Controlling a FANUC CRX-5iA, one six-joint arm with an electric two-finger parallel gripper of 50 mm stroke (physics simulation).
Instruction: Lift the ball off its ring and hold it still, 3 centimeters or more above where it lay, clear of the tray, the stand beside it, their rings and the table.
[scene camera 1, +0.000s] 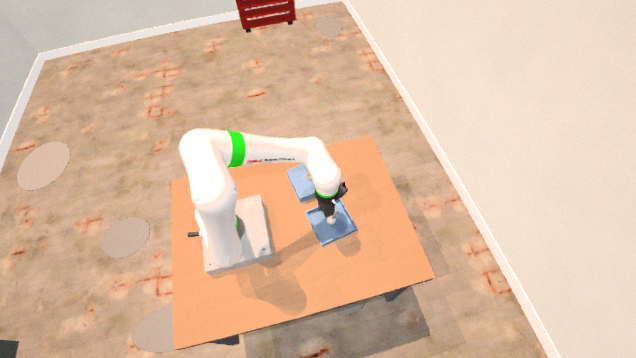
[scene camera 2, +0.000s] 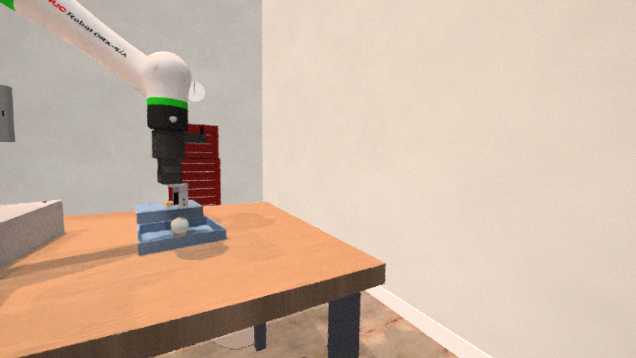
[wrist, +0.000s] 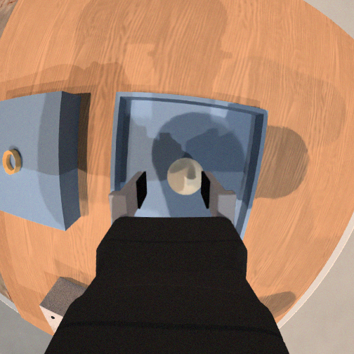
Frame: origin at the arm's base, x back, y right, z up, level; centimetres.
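Where they show: gripper, fingertip midpoint: (scene camera 1: 330, 212) (scene camera 2: 180, 205).
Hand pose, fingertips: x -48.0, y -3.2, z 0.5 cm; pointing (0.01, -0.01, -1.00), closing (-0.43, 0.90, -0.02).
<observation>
Each offset is from my fingertips to the top centre of the thing. "spot": to the spot under its first point. Level surfaces: height alone.
A cream ball {dx +0.1, dy +1.4, dz -2.9 cm} (scene camera 1: 330, 220) (scene camera 2: 180, 225) (wrist: 184, 176) rests on its tan ring {spot: dx -0.4, dy +3.1, dz -6.7 cm} (scene camera 2: 180, 234) inside the blue tray {dx +0.1, dy +1.4, dz -5.6 cm} (scene camera 1: 323, 243) (scene camera 2: 155, 246) (wrist: 114, 150). My gripper (scene camera 2: 179, 206) (wrist: 173, 182) points down over the tray, open and empty, with its fingertips a little above the ball in the scene camera 2 view. In the wrist view the ball appears between the finger lines, off centre toward the right finger and slightly ahead of the fingertips. In the scene camera 1 view the fingers are small and partly hidden.
A blue stand (scene camera 1: 301, 188) (scene camera 2: 162, 215) (wrist: 42, 125) is beside the tray, with an orange ring {spot: dx +8.0, dy -21.2, dz -2.5 cm} (scene camera 2: 168, 203) (wrist: 19, 161) on top. The robot base plate (scene camera 1: 257, 220) sits on the wooden table {dz -8.4 cm} (scene camera 1: 350, 280) (scene camera 2: 225, 280) (wrist: 270, 50). A red cabinet (scene camera 1: 267, 14) (scene camera 2: 202, 175) stands behind.
</observation>
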